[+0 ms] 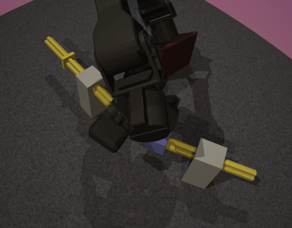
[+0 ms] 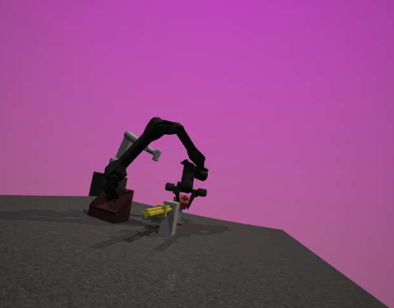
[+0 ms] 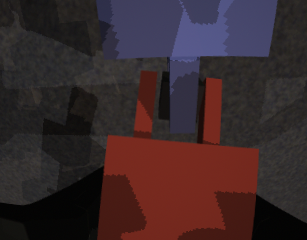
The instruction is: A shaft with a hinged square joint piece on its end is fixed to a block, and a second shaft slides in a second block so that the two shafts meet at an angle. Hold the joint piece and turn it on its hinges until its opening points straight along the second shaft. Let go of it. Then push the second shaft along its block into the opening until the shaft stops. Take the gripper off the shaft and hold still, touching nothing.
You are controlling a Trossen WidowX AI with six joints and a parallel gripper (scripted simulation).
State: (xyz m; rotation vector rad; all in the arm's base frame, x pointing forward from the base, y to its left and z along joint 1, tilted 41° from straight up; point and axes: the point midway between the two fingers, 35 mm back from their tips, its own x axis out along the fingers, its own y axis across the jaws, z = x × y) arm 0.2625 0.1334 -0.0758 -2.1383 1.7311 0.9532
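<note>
My gripper tip is now 1 cm past the red joint piece, 2 cm to the right of it and 3 cm below it.
</note>
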